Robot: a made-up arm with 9 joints.
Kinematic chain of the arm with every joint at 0, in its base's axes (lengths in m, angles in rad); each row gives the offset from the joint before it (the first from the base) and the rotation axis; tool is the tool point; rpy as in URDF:
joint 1: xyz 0.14 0 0.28 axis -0.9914 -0.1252 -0.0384
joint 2: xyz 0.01 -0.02 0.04 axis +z
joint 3: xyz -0.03 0 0.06 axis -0.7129 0.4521 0.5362
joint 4: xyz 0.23 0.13 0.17 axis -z
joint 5: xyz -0.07 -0.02 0 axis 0.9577 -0.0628 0.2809
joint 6: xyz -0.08 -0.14 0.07 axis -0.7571 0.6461 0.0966
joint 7: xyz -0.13 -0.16 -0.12 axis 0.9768 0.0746 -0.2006
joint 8: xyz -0.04 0.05 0 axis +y
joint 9: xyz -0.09 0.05 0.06 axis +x
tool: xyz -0.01 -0.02 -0.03 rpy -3.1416 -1.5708 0
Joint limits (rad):
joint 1: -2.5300..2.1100
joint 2: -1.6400..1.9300
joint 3: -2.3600..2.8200
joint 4: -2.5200..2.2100
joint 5: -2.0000..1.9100
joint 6: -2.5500..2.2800
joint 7: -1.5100..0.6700
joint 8: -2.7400..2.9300
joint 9: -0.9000..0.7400
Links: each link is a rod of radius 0.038 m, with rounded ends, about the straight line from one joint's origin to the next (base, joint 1, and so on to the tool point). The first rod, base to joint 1, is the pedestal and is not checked.
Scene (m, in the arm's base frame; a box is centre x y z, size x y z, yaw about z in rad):
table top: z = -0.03
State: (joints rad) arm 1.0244 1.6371 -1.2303 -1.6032 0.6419 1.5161 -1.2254 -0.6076 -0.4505
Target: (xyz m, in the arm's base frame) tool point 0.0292 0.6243 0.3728
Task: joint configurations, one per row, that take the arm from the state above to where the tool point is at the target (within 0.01 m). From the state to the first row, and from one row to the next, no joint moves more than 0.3 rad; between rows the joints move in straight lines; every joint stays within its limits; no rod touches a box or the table.
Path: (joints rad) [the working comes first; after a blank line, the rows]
Joints at the target: 0.0781 1.9300 -0.9202 -1.9138 1.7550 1.3667 -1.2611 -0.7397 -0.4022
Straight joint move there: clear.

1: 0.7878 1.7103 -1.1528 -1.6808 0.9202 1.4787 -1.2343 -0.6406 -0.4384
2: 0.5512 1.7836 -1.0752 -1.7585 1.1984 1.4414 -1.2433 -0.6736 -0.4263
3: 0.3146 1.8568 -0.9977 -1.8361 1.4767 1.4040 -1.2522 -0.7067 -0.4142
4: 0.0781 1.9300 -0.9202 -1.9138 1.7550 1.3667 -1.2611 -0.7397 -0.4022

